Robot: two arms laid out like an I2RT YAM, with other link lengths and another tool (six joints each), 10 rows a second.
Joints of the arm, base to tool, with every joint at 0 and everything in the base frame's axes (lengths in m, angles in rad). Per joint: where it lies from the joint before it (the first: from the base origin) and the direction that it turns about. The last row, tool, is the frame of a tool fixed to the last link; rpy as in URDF.
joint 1: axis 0 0 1 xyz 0.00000 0.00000 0.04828
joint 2: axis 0 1 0 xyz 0.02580 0.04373 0.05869
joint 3: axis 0 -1 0 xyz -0.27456 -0.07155 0.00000
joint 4: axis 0 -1 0 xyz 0.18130 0.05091 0.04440
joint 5: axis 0 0 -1 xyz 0.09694 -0.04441 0.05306
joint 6: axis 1 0 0 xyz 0.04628 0.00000 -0.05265
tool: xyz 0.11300 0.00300 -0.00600 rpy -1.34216 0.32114 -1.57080
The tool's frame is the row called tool.
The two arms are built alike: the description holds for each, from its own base.
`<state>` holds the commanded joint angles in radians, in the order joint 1, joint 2, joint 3, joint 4, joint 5, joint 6, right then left.
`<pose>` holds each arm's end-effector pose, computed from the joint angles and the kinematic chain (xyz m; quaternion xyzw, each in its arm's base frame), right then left.
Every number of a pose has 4 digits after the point. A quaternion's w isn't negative.
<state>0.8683 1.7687 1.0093 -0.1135 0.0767 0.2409 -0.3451 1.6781 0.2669 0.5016 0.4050 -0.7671</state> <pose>0.2825 0.2886 0.0843 -0.7063 0.5550 -0.1240 0.4216 0.2270 -0.1729 0.0129 -0.6456 0.6236 -0.4404 0.0187</pose>
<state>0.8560 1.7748 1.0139 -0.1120 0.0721 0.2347 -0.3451 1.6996 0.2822 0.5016 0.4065 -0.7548</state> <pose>0.2865 0.2867 0.0837 -0.7051 0.5566 -0.1252 0.4211 0.2302 -0.1742 0.0109 -0.6424 0.6280 -0.4389 0.0186</pose>
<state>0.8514 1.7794 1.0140 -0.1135 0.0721 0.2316 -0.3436 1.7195 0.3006 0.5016 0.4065 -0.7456</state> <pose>0.2876 0.2850 0.0817 -0.7059 0.5575 -0.1264 0.4181 0.2351 -0.1755 0.0098 -0.6399 0.6305 -0.4389 0.0200</pose>
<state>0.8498 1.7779 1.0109 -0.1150 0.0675 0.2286 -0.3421 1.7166 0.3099 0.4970 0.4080 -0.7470</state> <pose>0.2867 0.2842 0.0810 -0.7075 0.5569 -0.1248 0.4169 0.2378 -0.1762 0.0120 -0.6391 0.6290 -0.4421 0.0208</pose>
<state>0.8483 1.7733 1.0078 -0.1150 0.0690 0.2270 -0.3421 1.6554 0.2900 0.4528 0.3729 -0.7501</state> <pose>0.2868 0.2830 0.0818 -0.7070 0.5567 -0.1261 0.4174 0.2312 -0.1684 0.0149 -0.6451 0.6270 -0.4352 0.0359</pose>
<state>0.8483 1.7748 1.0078 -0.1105 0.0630 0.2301 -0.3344 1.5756 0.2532 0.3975 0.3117 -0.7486</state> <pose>0.2867 0.2843 0.0819 -0.7062 0.5572 -0.1229 0.4191 0.2212 -0.1530 0.0151 -0.6564 0.6235 -0.4200 0.0633</pose>
